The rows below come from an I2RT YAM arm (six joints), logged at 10 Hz.
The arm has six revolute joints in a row. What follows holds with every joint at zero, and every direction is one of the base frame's. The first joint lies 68 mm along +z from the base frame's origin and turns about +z. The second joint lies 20 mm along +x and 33.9 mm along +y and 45.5 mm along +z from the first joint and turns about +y. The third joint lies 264 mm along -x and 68.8 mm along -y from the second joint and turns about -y. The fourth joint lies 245 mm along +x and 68.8 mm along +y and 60 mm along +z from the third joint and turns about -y. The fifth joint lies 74 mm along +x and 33.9 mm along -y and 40.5 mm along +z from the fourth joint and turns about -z. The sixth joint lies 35.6 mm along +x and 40.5 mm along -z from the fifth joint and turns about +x. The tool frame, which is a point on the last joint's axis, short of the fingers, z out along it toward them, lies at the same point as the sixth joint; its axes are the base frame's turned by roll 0, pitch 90 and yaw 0 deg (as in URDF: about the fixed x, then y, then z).
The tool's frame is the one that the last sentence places.
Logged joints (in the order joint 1, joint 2, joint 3, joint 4, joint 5, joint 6), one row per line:
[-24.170 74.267 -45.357 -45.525 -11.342 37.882]
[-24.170 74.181 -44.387 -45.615 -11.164 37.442]
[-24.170 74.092 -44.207 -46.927 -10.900 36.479]
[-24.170 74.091 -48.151 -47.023 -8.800 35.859]
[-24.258 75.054 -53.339 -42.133 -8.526 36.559]
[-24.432 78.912 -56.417 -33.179 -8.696 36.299]
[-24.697 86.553 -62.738 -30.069 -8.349 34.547]
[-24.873 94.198 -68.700 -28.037 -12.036 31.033]
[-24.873 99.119 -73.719 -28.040 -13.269 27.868]
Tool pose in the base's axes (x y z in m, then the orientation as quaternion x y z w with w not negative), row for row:
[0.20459 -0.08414 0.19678 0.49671 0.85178 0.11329 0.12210]
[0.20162 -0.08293 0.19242 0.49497 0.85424 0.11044 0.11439]
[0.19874 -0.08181 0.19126 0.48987 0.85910 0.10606 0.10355]
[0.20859 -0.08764 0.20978 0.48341 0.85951 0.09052 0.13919]
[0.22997 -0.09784 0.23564 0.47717 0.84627 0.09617 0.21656]
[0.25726 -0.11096 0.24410 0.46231 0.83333 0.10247 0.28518]
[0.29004 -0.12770 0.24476 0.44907 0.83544 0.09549 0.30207]
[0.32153 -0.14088 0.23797 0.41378 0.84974 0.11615 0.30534]
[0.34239 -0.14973 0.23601 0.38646 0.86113 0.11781 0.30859]
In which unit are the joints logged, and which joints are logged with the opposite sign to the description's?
The joints are logged in degrees. Opposite sign: joint 3.
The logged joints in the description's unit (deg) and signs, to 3 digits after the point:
[-24.170 74.267 45.357 -45.525 -11.342 37.882]
[-24.170 74.181 44.387 -45.615 -11.164 37.442]
[-24.170 74.092 44.207 -46.927 -10.900 36.479]
[-24.170 74.091 48.151 -47.023 -8.800 35.859]
[-24.258 75.054 53.339 -42.133 -8.526 36.559]
[-24.432 78.912 56.417 -33.179 -8.696 36.299]
[-24.697 86.553 62.738 -30.069 -8.349 34.547]
[-24.873 94.198 68.700 -28.037 -12.036 31.033]
[-24.873 99.119 73.719 -28.040 -13.269 27.868]

